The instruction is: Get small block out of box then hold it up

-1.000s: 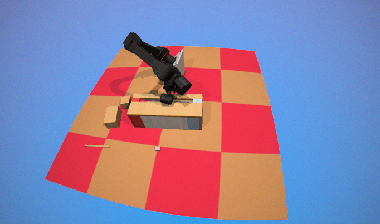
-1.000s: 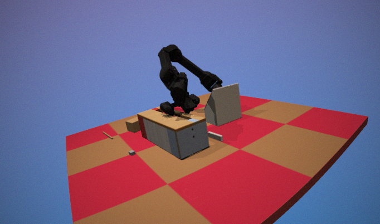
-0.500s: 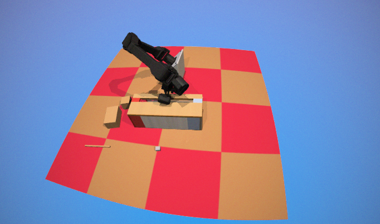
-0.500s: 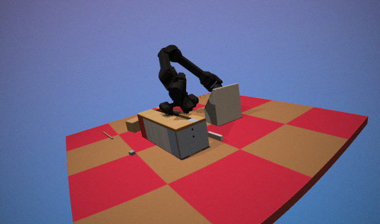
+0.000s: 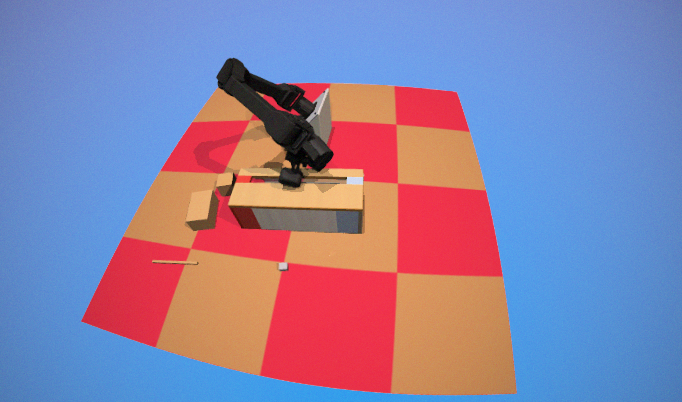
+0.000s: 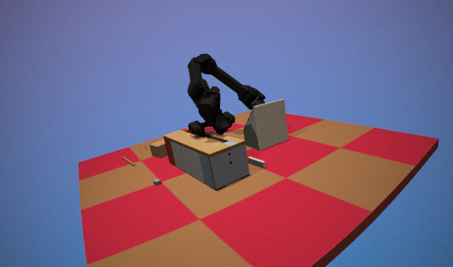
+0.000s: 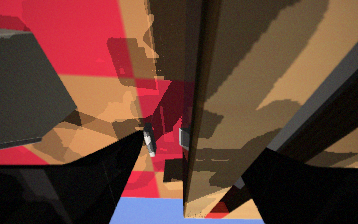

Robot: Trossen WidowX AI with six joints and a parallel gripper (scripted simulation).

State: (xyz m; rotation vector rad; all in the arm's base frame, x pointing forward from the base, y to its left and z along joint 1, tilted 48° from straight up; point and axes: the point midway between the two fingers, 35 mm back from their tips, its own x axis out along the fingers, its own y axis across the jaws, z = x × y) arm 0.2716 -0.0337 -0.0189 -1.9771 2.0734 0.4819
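Right now my gripper tip is 60 mm short of the purple block and 20 mm to the left of it. The rest, counted from my gripper tip: thin stick (310 mm ahead, 350 mm to the right, 80 mm below); then box (30 mm ahead, 30 mm to the left, 30 mm below); then tan block (110 mm ahead, 300 mm to the right, 60 mm below).
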